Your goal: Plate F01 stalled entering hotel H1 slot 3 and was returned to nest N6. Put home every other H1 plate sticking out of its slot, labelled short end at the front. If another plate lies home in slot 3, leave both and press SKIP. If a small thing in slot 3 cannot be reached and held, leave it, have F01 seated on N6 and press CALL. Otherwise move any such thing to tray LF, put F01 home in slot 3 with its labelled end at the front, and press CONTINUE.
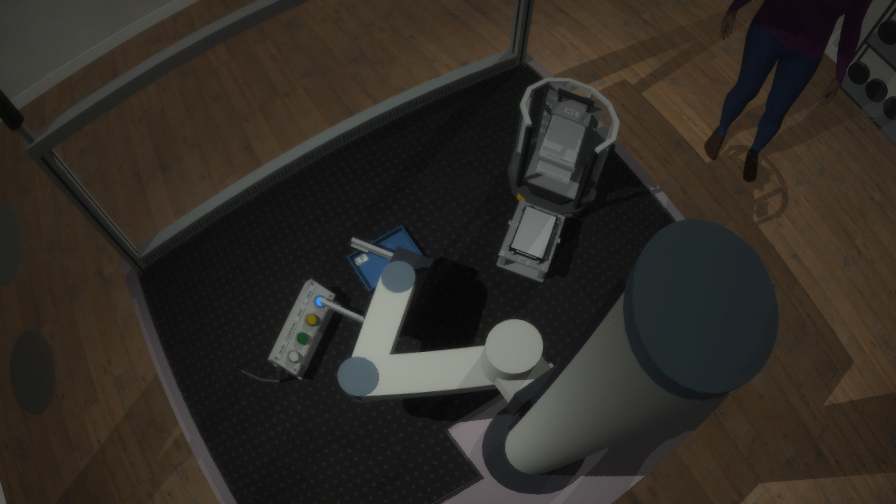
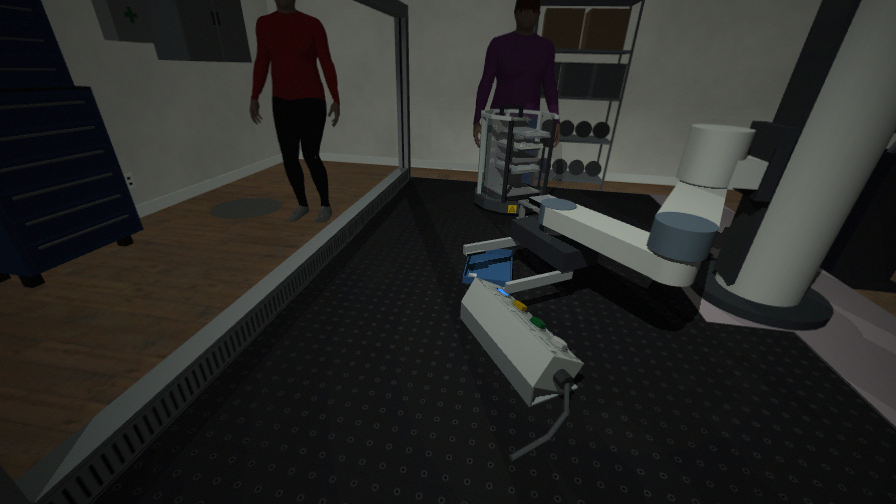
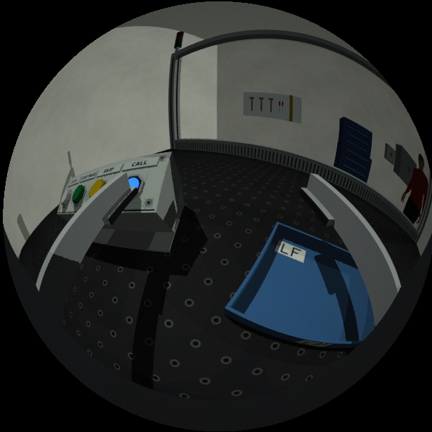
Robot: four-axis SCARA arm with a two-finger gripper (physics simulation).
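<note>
The button box [image 1: 285, 341] [image 2: 507, 338] [image 3: 160, 220] has its CALL button [image 1: 320, 301] [image 2: 503, 292] [image 3: 133, 183] glowing bright blue. My gripper [image 1: 337, 271] [image 2: 485, 268] [image 3: 218, 176] is wide open and empty, low down. One fingertip is at the CALL button; contact is unclear. The other finger is over blue tray LF [image 1: 401, 241] [image 2: 491, 269] [image 3: 280, 295], where no small thing shows. A pale plate [image 1: 533, 233] lies apparently level on nest N6 [image 1: 538, 270]; its label is unreadable. Hotel H1 [image 1: 571, 109] [image 2: 482, 156] holds several plates; slot 3's contents are too small to tell.
The arm's column [image 1: 582, 401] [image 2: 776, 219] stands at the right. A guard frame [image 1: 332, 141] [image 2: 250, 319] runs along the mat's edge. A cable [image 1: 260, 378] [image 2: 551, 432] leaves the button box. People stand beyond the mat, one in purple [image 1: 795, 25] [image 2: 523, 68] behind the hotel.
</note>
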